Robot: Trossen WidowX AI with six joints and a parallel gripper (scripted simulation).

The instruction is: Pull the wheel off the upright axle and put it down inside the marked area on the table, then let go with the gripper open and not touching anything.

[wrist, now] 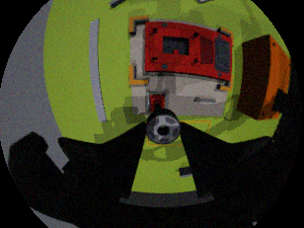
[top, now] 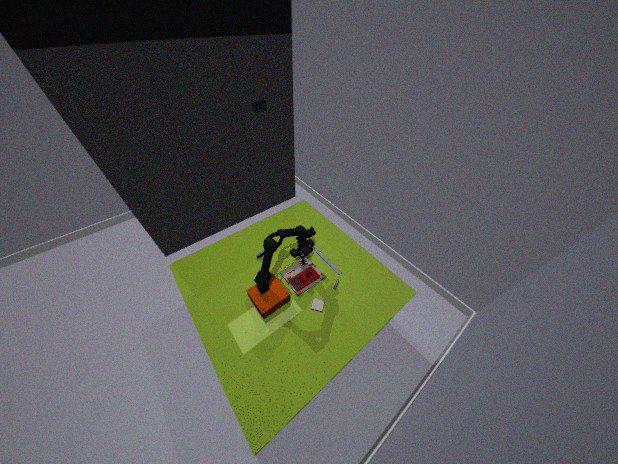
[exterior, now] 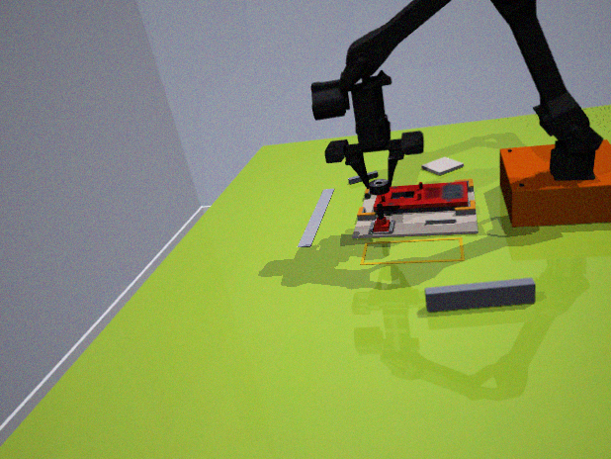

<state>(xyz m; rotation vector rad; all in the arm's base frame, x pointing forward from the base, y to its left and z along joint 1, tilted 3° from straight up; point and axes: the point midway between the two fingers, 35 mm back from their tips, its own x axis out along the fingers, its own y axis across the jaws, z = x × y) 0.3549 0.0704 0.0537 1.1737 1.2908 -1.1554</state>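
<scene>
Right now my gripper tip is 1 cm short of the upright axle, 1 cm to the left of it and 7 cm above it. Also, from my gripper tip: grey board (5 cm behind, 10 cm to the right, 9 cm below); then dark wheel (right at my gripper tip); then thin grey strip (17 cm ahead, 9 cm to the right, 10 cm below).
</scene>
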